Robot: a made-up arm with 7 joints.
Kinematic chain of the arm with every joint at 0, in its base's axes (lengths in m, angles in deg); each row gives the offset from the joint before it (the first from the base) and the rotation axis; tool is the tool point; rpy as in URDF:
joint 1: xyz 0 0 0.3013 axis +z
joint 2: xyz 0 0 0 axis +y
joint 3: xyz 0 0 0.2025 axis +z
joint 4: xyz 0.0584 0 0 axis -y
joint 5: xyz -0.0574 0 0.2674 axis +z
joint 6: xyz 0 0 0 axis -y
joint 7: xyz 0.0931 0 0 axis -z
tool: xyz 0 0 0 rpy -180 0 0
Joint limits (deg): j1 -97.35..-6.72 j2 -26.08..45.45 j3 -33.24..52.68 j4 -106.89..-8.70 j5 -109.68..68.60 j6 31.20..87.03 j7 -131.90..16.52
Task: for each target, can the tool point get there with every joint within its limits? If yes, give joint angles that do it. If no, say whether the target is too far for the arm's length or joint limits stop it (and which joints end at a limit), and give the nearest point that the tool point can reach.
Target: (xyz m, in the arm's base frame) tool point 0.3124 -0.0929 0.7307
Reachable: yes | joints -63.26 -5.72 44.13 -61.89 -37.50 75.24 -34.25
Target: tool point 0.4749 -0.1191 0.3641
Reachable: yes | joints -18.30 25.51 8.04 -88.48 -83.93 76.16 -112.82
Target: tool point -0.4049 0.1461 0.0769
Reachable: no: joint limits stop it (at a limit: joint 1, joint 2, joint 3, joint 4, joint 6) | nearest point -0.2692 -0.2343 0.1802 | short by 0.417 m
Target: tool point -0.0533 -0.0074 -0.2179
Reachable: no: joint limits stop it (at a limit: joint 1, joint 2, joint 4, joint 6) | nearest point -0.0872 -0.3011 0.1142 | short by 0.445 m
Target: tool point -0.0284 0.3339 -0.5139
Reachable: no: too far | nearest point 0.3032 0.1559 0.1456 | short by 0.759 m
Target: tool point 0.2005 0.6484 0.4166
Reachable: no: too far | nearest point 0.2119 0.3235 0.4628 | short by 0.328 m
